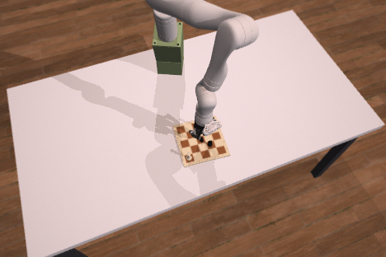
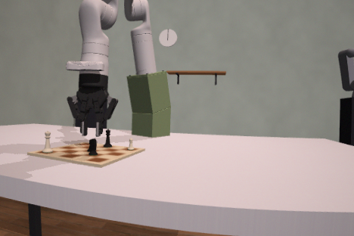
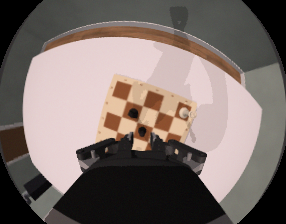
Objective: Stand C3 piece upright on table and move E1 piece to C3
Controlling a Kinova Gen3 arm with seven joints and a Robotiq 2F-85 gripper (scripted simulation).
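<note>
My gripper is now 40 mm above the black pawn. Also, from my hand: white pawn (80 mm to the left, 80 mm behind, 40 mm below); black piece (80 mm behind, 30 mm below); chessboard (60 mm below).
</note>
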